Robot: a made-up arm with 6 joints. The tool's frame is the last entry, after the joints. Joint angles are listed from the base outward. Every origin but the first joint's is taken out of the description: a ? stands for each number. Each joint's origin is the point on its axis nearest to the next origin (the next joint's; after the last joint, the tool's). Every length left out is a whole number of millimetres.
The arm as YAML. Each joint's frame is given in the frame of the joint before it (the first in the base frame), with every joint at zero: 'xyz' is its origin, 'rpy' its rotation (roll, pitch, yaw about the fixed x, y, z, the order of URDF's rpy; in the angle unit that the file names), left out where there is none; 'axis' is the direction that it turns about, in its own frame. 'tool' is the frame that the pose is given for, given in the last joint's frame.
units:
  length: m
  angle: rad
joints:
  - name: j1
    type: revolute
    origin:
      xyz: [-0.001, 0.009, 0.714]
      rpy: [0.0, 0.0, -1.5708]
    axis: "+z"
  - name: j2
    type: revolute
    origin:
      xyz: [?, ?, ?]
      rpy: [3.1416, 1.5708, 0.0]
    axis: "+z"
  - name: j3
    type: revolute
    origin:
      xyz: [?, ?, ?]
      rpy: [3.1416, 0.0, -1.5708]
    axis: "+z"
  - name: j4
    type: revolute
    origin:
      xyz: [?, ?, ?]
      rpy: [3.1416, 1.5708, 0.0]
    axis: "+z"
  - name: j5
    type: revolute
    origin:
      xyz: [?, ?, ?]
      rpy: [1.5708, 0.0, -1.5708]
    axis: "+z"
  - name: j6
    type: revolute
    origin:
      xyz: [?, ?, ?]
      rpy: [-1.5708, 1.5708, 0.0]
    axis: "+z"
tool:
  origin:
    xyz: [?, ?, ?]
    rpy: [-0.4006, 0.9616, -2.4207]
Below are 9 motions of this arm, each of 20 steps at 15 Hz.
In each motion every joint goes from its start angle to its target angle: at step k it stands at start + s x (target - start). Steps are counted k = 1, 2, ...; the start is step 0. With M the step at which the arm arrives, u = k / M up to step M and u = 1 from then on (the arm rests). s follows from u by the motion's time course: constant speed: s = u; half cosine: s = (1 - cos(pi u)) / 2; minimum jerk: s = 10 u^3 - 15 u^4 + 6 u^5.
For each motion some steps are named. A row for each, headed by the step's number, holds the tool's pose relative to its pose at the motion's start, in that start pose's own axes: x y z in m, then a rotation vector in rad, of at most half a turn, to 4 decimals.
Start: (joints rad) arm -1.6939 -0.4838 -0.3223 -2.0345 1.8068 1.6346
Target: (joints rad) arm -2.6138 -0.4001 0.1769 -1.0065 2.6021 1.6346
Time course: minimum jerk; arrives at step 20
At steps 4, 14, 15, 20:
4: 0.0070 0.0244 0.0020 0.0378 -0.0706 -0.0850
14: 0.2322 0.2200 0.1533 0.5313 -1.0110 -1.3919
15: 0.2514 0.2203 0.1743 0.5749 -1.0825 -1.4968
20: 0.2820 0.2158 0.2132 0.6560 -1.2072 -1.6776

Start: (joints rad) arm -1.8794 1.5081 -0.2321 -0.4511 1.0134 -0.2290
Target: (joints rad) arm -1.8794 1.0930 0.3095 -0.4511 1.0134 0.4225
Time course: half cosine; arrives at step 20
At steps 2, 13, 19, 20:
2: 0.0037 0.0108 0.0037 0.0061 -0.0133 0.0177
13: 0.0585 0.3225 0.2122 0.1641 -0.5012 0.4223
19: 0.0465 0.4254 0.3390 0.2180 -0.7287 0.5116
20: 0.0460 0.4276 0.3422 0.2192 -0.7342 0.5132

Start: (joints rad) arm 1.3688 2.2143 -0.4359 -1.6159 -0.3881 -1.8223
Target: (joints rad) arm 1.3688 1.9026 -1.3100 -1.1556 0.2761 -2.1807
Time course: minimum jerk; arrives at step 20
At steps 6, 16, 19, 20:
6: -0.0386 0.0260 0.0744 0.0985 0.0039 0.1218
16: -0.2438 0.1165 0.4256 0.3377 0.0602 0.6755
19: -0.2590 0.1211 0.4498 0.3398 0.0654 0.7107
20: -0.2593 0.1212 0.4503 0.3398 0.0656 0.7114

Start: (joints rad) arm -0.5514 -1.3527 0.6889 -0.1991 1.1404 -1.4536
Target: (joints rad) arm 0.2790 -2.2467 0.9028 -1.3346 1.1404 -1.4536
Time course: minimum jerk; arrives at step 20
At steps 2, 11, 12, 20:
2: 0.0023 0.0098 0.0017 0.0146 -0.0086 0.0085
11: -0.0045 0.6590 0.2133 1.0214 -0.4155 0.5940
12: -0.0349 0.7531 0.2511 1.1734 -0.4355 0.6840
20: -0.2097 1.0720 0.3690 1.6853 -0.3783 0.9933

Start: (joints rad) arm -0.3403 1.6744 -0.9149 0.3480 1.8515 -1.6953
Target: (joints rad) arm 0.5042 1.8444 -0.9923 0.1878 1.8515 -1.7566
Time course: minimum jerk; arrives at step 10
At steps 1, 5, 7, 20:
1: 0.0003 -0.0020 -0.0029 -0.0061 -0.0003 -0.0026
5: 0.0012 -0.1346 -0.1399 -0.3673 -0.0328 -0.1267
7: -0.0134 -0.2354 -0.1972 -0.6261 -0.0684 -0.1779
20: -0.0238 -0.2841 -0.2148 -0.7539 -0.0878 -0.1918

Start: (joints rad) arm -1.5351 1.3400 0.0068 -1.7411 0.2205 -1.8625
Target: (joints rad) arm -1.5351 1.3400 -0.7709 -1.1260 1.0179 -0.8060
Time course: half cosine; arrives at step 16
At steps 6, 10, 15, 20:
6: -0.0681 0.1301 0.0522 -0.3152 -0.1029 0.5721
10: -0.1968 0.2497 0.0975 -0.7572 -0.3376 1.2175
15: -0.3114 0.3036 0.1129 -1.1393 -0.5618 1.6568
20: -0.3150 0.3048 0.1131 -1.1520 -0.5692 1.6698

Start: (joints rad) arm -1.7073 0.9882 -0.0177 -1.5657 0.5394 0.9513
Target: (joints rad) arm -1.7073 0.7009 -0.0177 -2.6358 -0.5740 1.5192
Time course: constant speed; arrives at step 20
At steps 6, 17, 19, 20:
6: -0.1003 0.0426 0.0157 0.1492 0.3445 0.0688
17: -0.2788 0.1707 0.1159 0.6986 0.7367 0.4188
19: -0.3075 0.1960 0.1473 0.8297 0.7578 0.4974
20: -0.3212 0.2082 0.1646 0.8980 0.7614 0.5366

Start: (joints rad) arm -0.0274 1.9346 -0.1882 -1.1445 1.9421 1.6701
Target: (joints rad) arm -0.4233 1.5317 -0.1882 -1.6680 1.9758 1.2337
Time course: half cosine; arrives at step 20
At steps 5, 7, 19, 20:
5: 0.0249 -0.0242 -0.0051 0.0069 0.1422 -0.0781
7: 0.0464 -0.0448 -0.0105 0.0082 0.2630 -0.1489
19: 0.1756 -0.1566 -0.0600 -0.0784 0.9017 -0.6054
20: 0.1767 -0.1575 -0.0606 -0.0799 0.9067 -0.6097

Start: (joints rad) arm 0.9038 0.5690 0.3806 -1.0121 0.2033 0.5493
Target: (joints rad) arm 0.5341 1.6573 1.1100 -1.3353 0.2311 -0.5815
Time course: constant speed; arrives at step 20
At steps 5, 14, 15, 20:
5: 0.1179 -0.1568 -0.1625 0.2295 0.0252 -0.3095
14: 0.2241 -0.5584 -0.4050 0.6987 -0.0435 -0.8414
15: 0.2250 -0.6088 -0.4272 0.7555 -0.0601 -0.8965
20: 0.1916 -0.8653 -0.5231 1.0538 -0.1699 -1.1540

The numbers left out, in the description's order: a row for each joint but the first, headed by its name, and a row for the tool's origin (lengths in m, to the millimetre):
j2: -0.07 0.007 0.0
j3: -0.833 -0.025 0.0
j4: 0.456 0.015 0.0
j5: -0.271 -0.025 0.0
j6: 0.004 -0.034 0.0
tool: -0.029 -0.006 0.0

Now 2 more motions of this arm.
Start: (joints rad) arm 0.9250 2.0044 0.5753 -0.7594 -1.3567 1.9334
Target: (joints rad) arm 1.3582 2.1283 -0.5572 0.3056 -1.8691 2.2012
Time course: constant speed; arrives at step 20
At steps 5, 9, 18, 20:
5: 0.0215 0.0647 -0.0816 0.1482 0.4432 0.2976
9: 0.0298 0.1164 -0.1297 0.3115 0.7688 0.5545
18: 0.0466 0.2323 -0.2104 0.8456 1.3678 1.1505
20: 0.0507 0.2602 -0.2275 0.9974 1.4672 1.2808

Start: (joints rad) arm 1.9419 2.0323 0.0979 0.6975 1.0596 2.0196
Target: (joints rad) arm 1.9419 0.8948 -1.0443 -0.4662 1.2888 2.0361
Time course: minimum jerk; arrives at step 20
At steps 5, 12, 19, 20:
5: -0.0474 -0.0879 0.0238 0.0103 0.1138 -0.0425
12: -0.3266 -0.4889 0.3984 0.0300 0.7651 -0.2436
19: -0.4593 -0.6039 0.7325 0.0179 1.1303 -0.3205
20: -0.4597 -0.6041 0.7338 0.0178 1.1316 -0.3207

